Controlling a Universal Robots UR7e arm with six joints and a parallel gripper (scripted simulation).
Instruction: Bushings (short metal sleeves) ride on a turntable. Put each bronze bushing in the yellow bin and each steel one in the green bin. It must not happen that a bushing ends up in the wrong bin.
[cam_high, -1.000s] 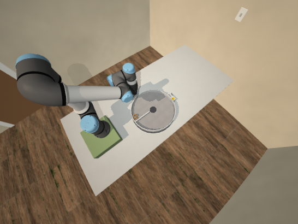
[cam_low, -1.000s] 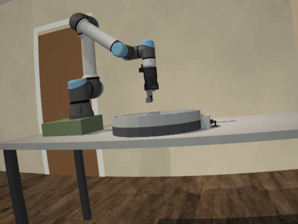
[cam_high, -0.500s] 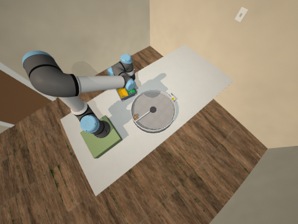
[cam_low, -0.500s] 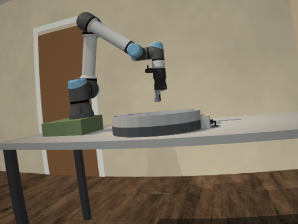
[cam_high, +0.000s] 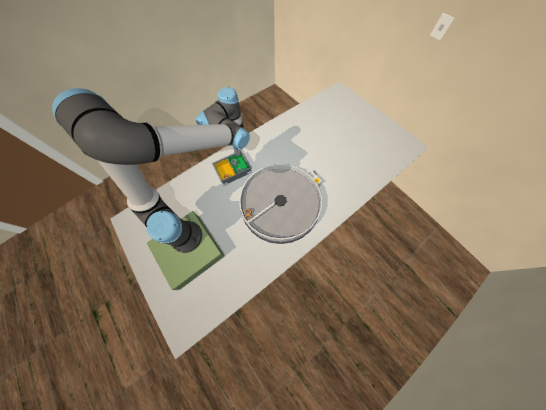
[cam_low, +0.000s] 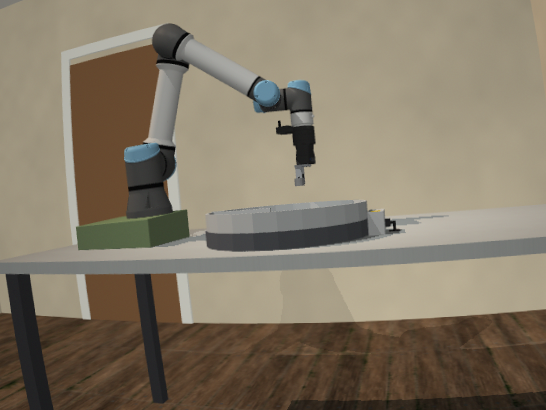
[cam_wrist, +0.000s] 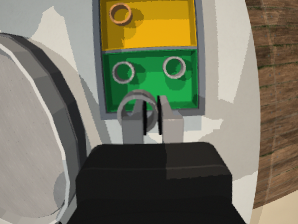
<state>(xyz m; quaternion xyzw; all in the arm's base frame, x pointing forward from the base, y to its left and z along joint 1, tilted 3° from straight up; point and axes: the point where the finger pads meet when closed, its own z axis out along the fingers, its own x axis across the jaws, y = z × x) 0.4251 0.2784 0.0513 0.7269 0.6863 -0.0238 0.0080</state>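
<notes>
Right now my hand is 13 cm above the yellow bin and 6 cm past it. Also, from my hand: grey turntable (34 cm to the right, 11 cm below, 7 cm ahead).
</notes>
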